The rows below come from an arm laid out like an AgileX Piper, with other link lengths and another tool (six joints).
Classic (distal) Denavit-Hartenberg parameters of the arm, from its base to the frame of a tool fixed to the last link. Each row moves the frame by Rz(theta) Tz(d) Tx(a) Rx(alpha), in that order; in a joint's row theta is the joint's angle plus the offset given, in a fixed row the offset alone. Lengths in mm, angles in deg.
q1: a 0  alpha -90  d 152.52  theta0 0
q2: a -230.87  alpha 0  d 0  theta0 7.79
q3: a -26.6  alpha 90  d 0  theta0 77.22
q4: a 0  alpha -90  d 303.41  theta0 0
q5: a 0  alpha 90  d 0  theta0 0
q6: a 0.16  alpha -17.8  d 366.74  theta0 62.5
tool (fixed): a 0  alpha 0  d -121.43  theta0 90
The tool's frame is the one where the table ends.
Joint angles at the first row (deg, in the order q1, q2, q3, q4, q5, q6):
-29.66 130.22 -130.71 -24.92 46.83 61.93
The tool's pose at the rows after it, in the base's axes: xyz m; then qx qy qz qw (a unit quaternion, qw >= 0):
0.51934 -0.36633 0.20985 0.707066 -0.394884 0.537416 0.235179
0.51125 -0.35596 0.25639 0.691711 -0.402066 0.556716 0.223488
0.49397 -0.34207 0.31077 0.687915 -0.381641 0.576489 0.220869
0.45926 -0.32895 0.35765 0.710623 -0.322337 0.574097 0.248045
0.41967 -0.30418 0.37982 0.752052 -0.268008 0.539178 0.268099
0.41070 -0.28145 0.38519 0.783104 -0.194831 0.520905 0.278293
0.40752 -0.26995 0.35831 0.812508 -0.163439 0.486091 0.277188
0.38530 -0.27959 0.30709 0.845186 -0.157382 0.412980 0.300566
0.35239 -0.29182 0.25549 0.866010 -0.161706 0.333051 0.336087
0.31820 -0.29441 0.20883 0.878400 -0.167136 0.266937 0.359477
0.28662 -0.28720 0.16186 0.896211 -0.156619 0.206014 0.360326
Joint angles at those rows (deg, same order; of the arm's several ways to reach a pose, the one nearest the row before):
-29.66 128.08 -132.06 -22.69 49.04 62.05
-29.66 123.97 -133.53 -20.48 51.80 61.17
-29.66 118.60 -134.77 -18.18 55.12 56.60
-29.53 112.74 -135.60 -17.68 60.67 46.80
-28.11 107.59 -135.80 -18.09 69.51 37.80
-25.24 104.01 -132.81 -18.97 71.62 30.23
-23.48 101.75 -126.15 -20.04 71.86 28.06
-23.34 99.85 -115.62 -24.81 71.99 28.85
-23.34 98.14 -104.08 -31.64 71.87 32.54
-23.34 96.05 -92.60 -36.75 71.38 37.19
-23.34 94.70 -82.32 -38.85 70.71 39.36

